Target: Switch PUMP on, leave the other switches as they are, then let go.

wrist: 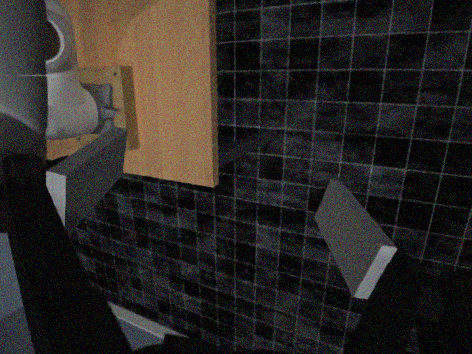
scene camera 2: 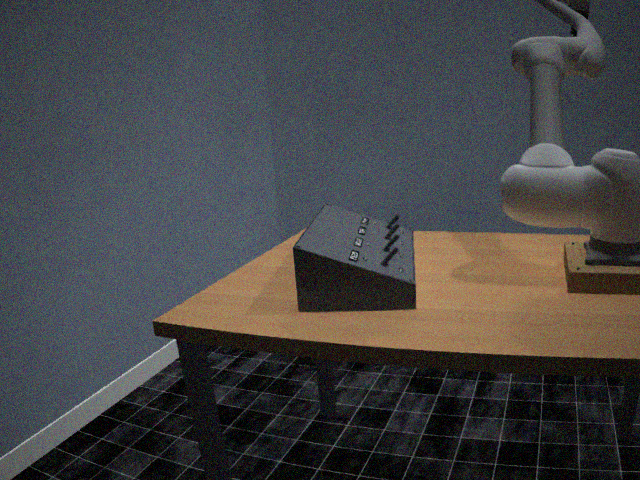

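Seen in the pictures: gripper, fingertip midpoint: (wrist: 227, 176); arm's base, origin of the base link: (wrist: 96, 109) (scene camera 2: 616, 256).
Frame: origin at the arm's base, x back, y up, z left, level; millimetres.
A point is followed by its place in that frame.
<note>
A dark sloped switch box (scene camera 2: 356, 279) {x -595, y 22, z 351 mm} stands on the wooden table in the scene view. Several black levers (scene camera 2: 391, 242) {x -580, y 53, z 152 mm} stick up in a row on its sloped face, beside a row of small white-framed labels (scene camera 2: 358, 241) {x -661, y 56, z 167 mm}. The label text is too small to read, so I cannot tell which lever is PUMP or how each is set. My gripper (wrist: 227, 176) {x -74, y 554, z -798 mm} is open and empty in the wrist view, with its two grey pads wide apart over the dark floor beyond the table edge. The box does not show in the wrist view, and the gripper does not show in the scene view.
The wooden table (scene camera 2: 491, 322) {x -293, y -54, z 351 mm} (wrist: 172, 100) {x -50, y -54, z -290 mm} carries the robot's base block (scene camera 2: 599, 279) {x -54, y -17, z 144 mm} (wrist: 129, 107) {x -17, y -23, z -135 mm} on the right in the scene view. The white arm (scene camera 2: 545, 103) {x -202, y 385, z -204 mm} rises from it. A dark tiled floor (scene camera 2: 413, 423) (wrist: 300, 125) and grey-blue walls (scene camera 2: 129, 155) surround the table.
</note>
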